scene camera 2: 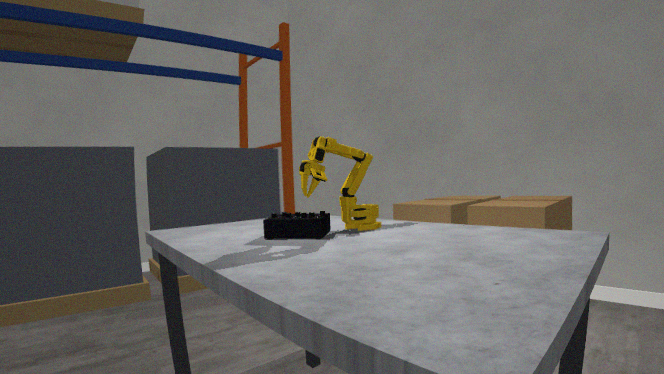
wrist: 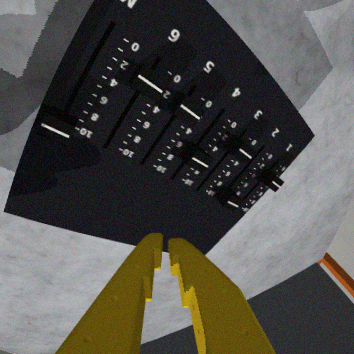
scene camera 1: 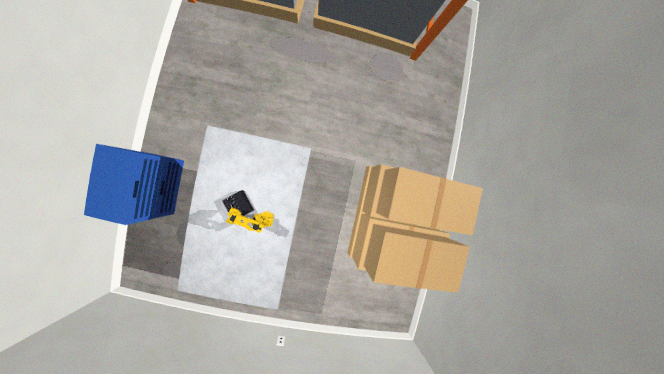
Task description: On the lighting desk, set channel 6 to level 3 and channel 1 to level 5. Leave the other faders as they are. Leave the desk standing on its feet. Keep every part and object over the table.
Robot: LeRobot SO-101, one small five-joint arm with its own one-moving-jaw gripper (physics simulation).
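Places are measured from the arm's base along level axes (x ahead, y left, z up), in metres.
Where they show: hand at its tool point: (scene camera 2: 307, 195) (wrist: 161, 246) (scene camera 1: 236, 209); arm's base at its link origin: (scene camera 2: 358, 228) (scene camera 1: 264, 218).
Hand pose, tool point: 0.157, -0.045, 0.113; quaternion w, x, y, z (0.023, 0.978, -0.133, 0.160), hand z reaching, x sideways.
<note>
Things, the pixels of their centre, and the offset from my tool point, as dx, dy, dz. Level surfaces: height alone.
- black lighting desk at the middle of its body: (wrist: 173, 151) (scene camera 2: 298, 223) (scene camera 1: 238, 205) +0.025, -0.013, -0.079
- channel 6 fader at the middle of its body: (wrist: 147, 81) +0.017, +0.040, -0.051
- channel 1 fader at the middle of its body: (wrist: 270, 179) +0.086, -0.046, -0.051
- channel 5 fader at the middle of its body: (wrist: 185, 108) +0.032, +0.023, -0.051
- channel 4 fader at the middle of its body: (wrist: 195, 156) +0.032, -0.005, -0.051
- master fader at the middle of its body: (wrist: 57, 125) -0.025, +0.035, -0.051
- channel 3 fader at the middle of its body: (wrist: 239, 148) +0.060, -0.010, -0.051
- channel 2 fader at the middle of its body: (wrist: 228, 198) +0.050, -0.047, -0.051
- grey table at its surface level: dz -0.113
The black lighting desk (scene camera 1: 243, 199) (scene camera 2: 297, 229) (wrist: 135, 192) stands upright on the table. In the wrist view the channel 6 fader (wrist: 150, 84) sits near its 2 mark. The channel 1 fader (wrist: 271, 180) is at the far right; its small scale is too blurred to read a level. The channel 5 fader (wrist: 190, 111) is between 0 and 4, and the channel 4 fader (wrist: 200, 161) is past the middle. The master fader (wrist: 56, 129) is near 10. My gripper (scene camera 2: 308, 195) (wrist: 165, 240) is shut and empty, above the desk and apart from it.
The channel 3 fader (wrist: 245, 153) and channel 2 fader (wrist: 232, 203) lie between channels 4 and 1. The arm's base (scene camera 1: 264, 220) (scene camera 2: 362, 218) stands beside the desk on the grey table (scene camera 1: 235, 270) (scene camera 2: 425, 280). A blue cabinet (scene camera 1: 112, 185) and cardboard boxes (scene camera 1: 415, 200) (scene camera 2: 520, 210) stand beyond the table.
</note>
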